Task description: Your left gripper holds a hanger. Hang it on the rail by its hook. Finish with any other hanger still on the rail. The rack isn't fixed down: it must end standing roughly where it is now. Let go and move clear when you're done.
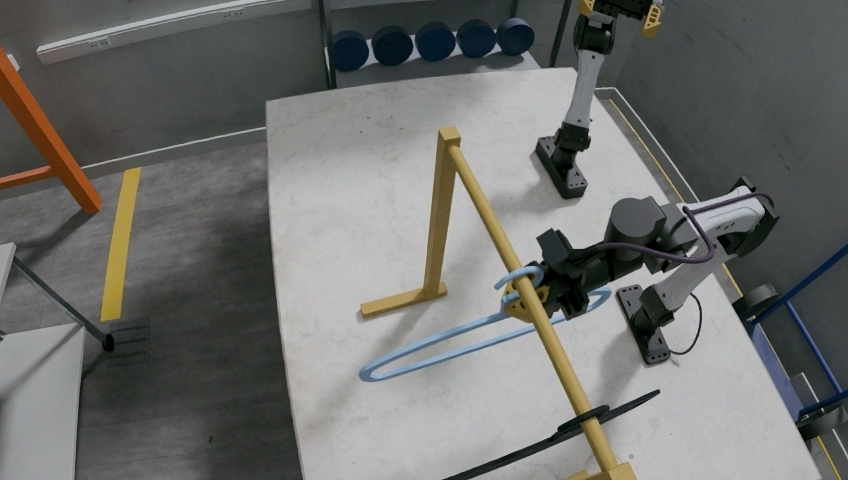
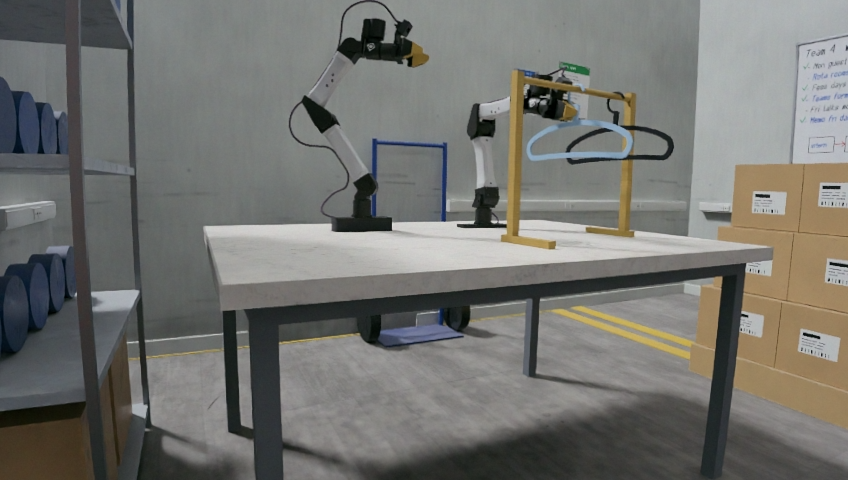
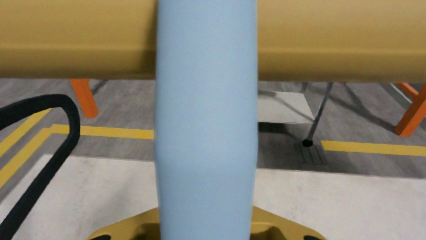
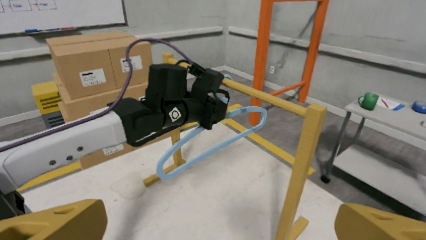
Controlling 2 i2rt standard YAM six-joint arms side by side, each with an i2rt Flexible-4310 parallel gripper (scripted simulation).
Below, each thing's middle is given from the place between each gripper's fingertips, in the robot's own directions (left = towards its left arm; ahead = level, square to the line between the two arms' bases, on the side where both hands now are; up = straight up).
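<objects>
With my right gripper (image 2: 426, 54) I am now 320 mm short of the light blue hanger (image 1: 365, 374), 360 mm to the right of it and 220 mm above it.
My left gripper (image 1: 502, 306) I see 30 mm above the hanger.
</objects>
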